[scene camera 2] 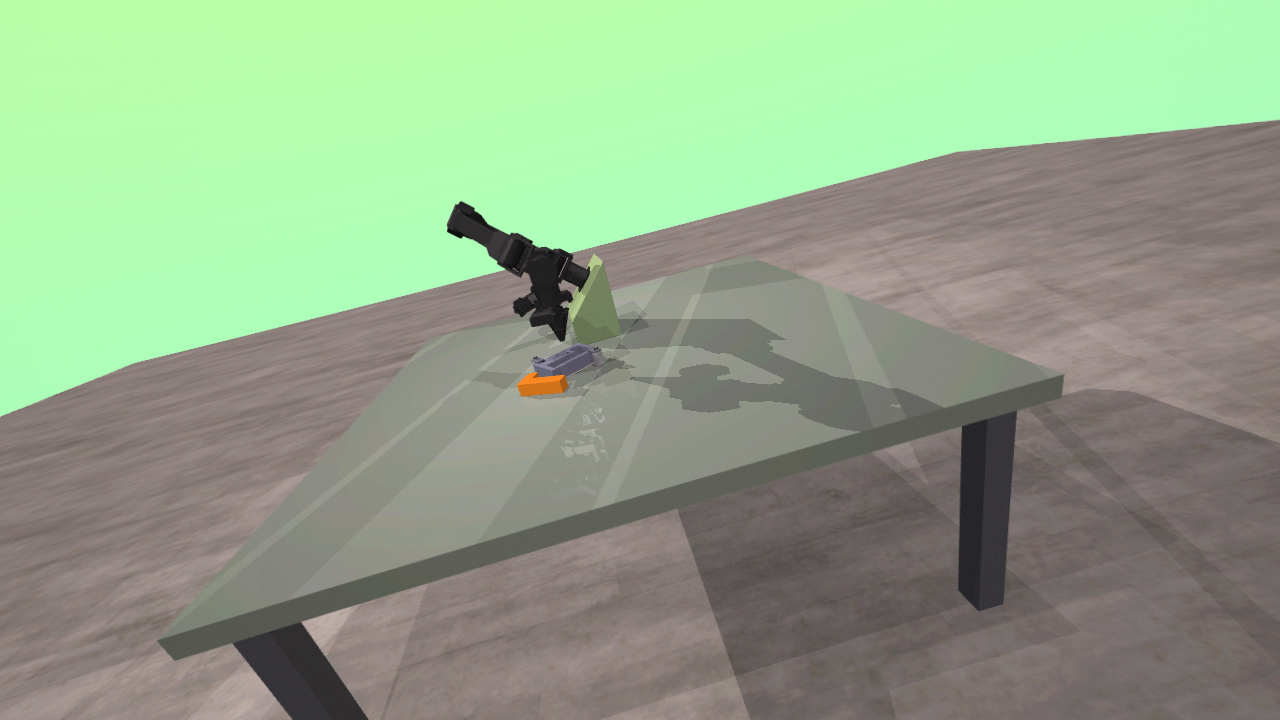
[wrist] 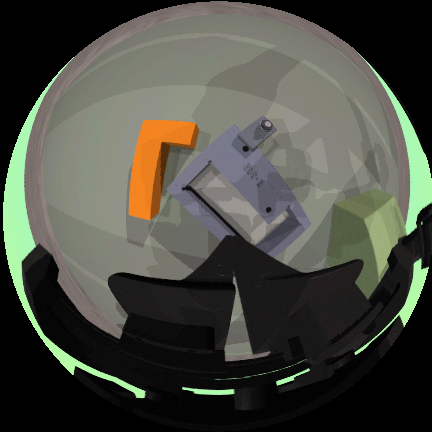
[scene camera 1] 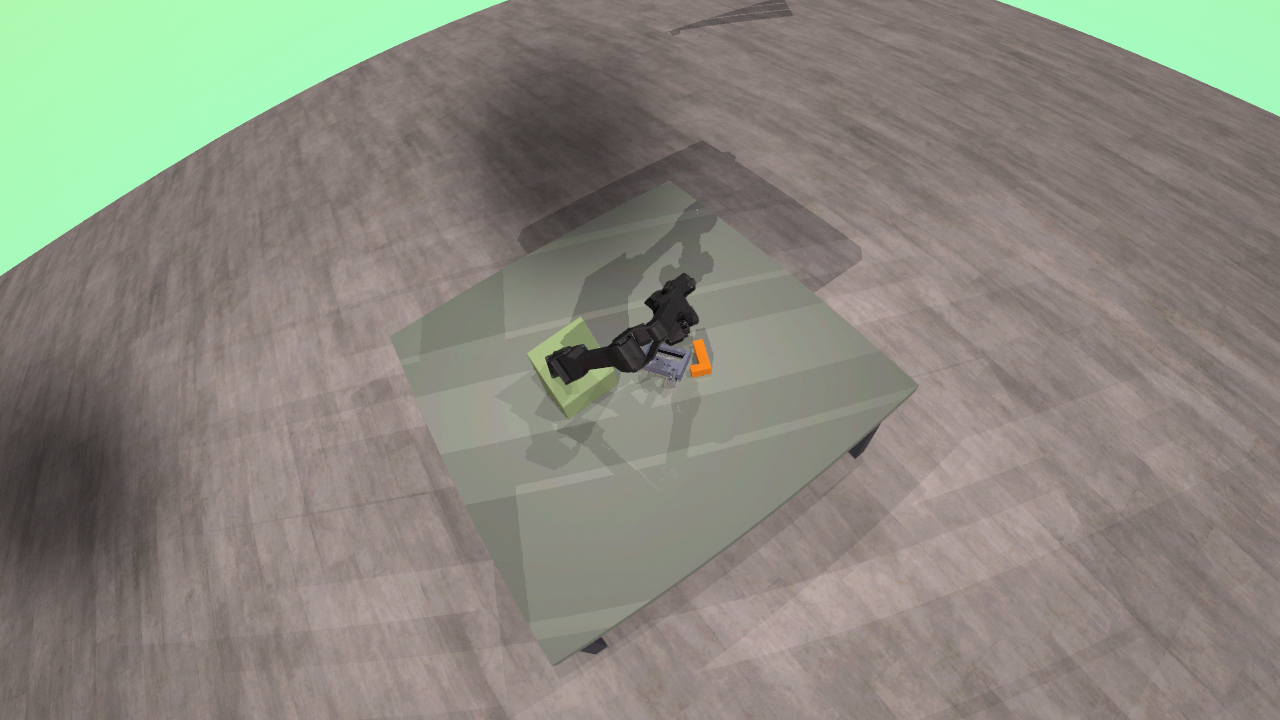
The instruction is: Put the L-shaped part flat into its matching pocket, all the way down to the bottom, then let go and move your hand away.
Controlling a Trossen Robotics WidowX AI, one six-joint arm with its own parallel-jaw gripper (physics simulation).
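Frame: origin at the arm's base, x right, y ahead, z up, level; centimetres.
Where they show: gripper, fingertip midpoint: (scene camera 2: 562, 340) (wrist: 231, 241) (scene camera 1: 667, 342); arm's base, origin of the base link: (scene camera 2: 584, 279) (scene camera 1: 559, 363).
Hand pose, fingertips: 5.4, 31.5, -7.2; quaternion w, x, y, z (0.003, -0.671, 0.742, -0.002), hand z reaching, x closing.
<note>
Each offset is from my fingertips to the top centre of the thing, as dx, dy, dz. "*": to the spot under its first point. Level surfaces: height alone.
The orange L-shaped part {+5.4, +6.7, -5.3} (scene camera 1: 705, 358) (scene camera 2: 542, 386) (wrist: 145, 175) lies flat on the table, beside the purple-grey fixture {+0.8, -2.3, -3.5} (scene camera 1: 666, 366) (scene camera 2: 563, 360) (wrist: 220, 150) and apart from it in the wrist view. The fixture's L-shaped pocket {* +1.5, -0.2, -7.8} (wrist: 225, 195) is open at the top and its pale floor shows; the near corner is partly hidden by the fingers. My gripper (scene camera 2: 562, 338) (wrist: 231, 241) is shut and empty, its tips meeting above the near edge of the fixture. In scene camera 1 the fingertips are hidden by the arm.
A small bracket with a round pin {* +8.6, -4.1, -3.6} (wrist: 266, 125) sticks out from the fixture's far side. A pale green wedge block (scene camera 1: 572, 404) (scene camera 2: 595, 313) (wrist: 350, 220) stands at the arm's base, beyond the fixture. All stand on the grey-green table {dz -8.3} (scene camera 1: 626, 537) (scene camera 2: 429, 447).
</note>
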